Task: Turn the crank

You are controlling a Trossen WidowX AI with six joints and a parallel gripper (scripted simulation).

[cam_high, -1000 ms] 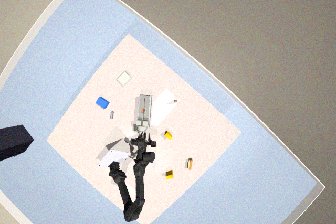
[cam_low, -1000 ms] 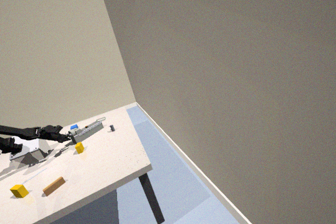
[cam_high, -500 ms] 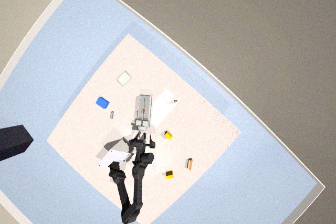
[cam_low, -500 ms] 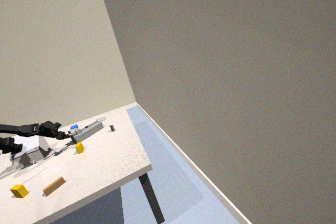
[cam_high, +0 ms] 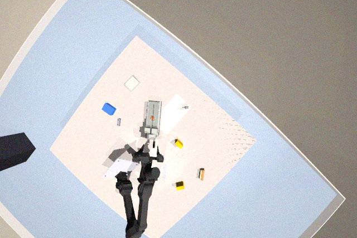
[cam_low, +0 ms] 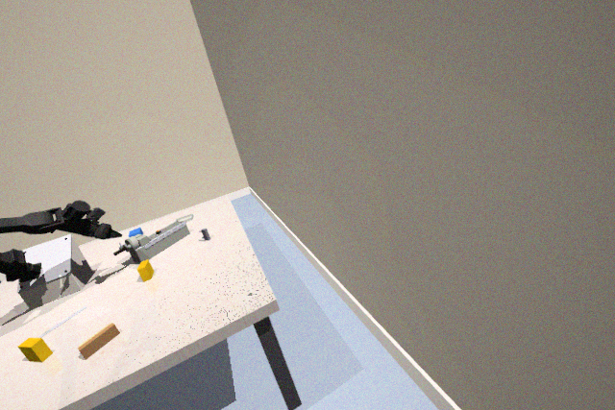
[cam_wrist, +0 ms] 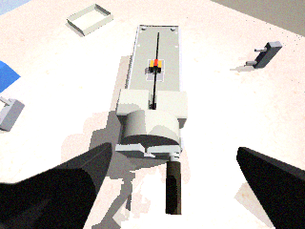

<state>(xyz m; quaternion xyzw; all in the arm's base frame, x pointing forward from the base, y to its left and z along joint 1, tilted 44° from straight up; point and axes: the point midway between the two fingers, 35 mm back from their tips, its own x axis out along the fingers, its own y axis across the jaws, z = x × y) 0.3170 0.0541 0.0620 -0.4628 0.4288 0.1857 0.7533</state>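
Now: the dark brown crank handle 1 cm behind my gripper tip, 2 cm to the right of it and 7 cm below it. The rest, counted from my gripper tip: blue block (11 cm behind, 42 cm to the left, 15 cm below); crank (1 cm behind, 7 cm below); red pointer (11 cm ahead, 12 cm to the left, 9 cm below).
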